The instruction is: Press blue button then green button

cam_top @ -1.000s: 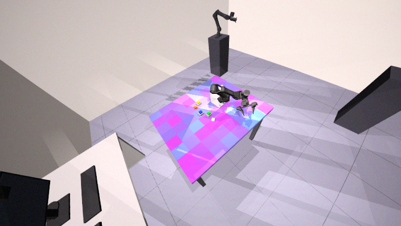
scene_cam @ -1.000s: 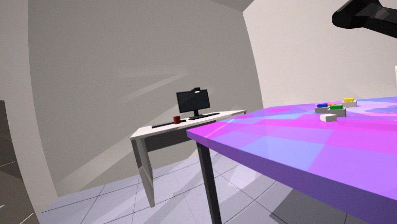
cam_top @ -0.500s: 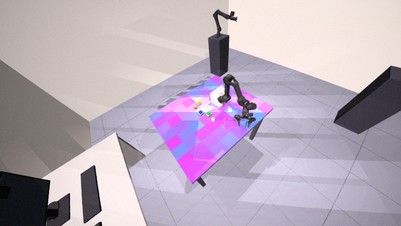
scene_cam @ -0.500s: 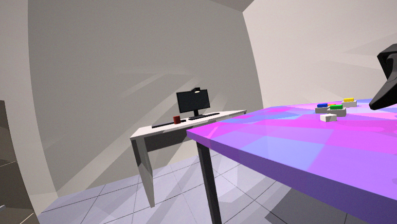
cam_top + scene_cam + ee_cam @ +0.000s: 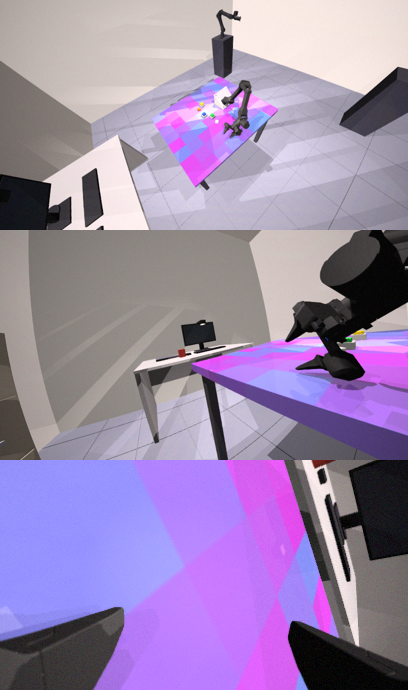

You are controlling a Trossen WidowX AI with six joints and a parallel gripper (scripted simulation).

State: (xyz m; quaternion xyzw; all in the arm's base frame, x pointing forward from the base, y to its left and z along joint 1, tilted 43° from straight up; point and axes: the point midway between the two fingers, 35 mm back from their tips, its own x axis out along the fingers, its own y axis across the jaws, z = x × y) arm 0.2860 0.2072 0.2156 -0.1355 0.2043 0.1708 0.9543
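The blue button lies 35 cm to the right of my gripper tip, 5 cm behind it and 1 cm below it. The rest, counted from my gripper tip: orange block 46 cm to the right, 7 cm behind, 3 cm below; then white block 19 cm to the right, 8 cm behind, 3 cm below; then green button 27 cm to the right, 10 cm behind, 1 cm below.
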